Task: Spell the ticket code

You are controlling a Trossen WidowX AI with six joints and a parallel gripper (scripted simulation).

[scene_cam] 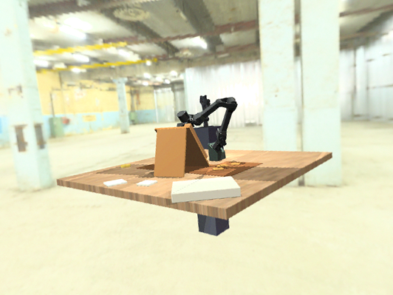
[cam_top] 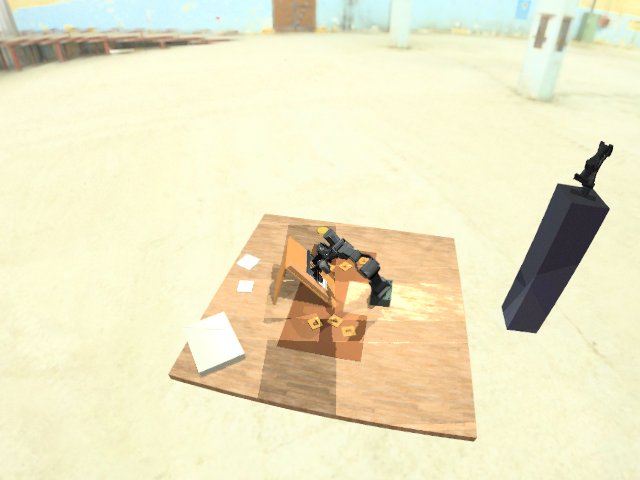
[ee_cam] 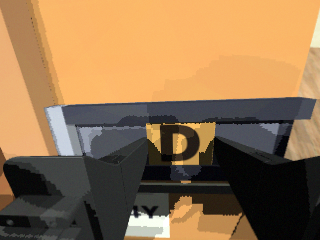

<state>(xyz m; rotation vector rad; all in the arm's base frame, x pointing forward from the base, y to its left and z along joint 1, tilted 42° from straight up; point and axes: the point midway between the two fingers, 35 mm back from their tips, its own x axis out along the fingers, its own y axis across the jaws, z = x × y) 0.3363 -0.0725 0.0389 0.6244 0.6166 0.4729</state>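
My gripper tip is now 70 mm above the white ticket, 60 mm past it and 40 mm to the right of it. From my gripper tip the other things lie so: yellow disc: 510 mm to the right, 150 mm below, 50 mm ahead; brown mat: 160 mm behind, 150 mm below, 20 mm to the left; yellow letter tile: right at my gripper tip.
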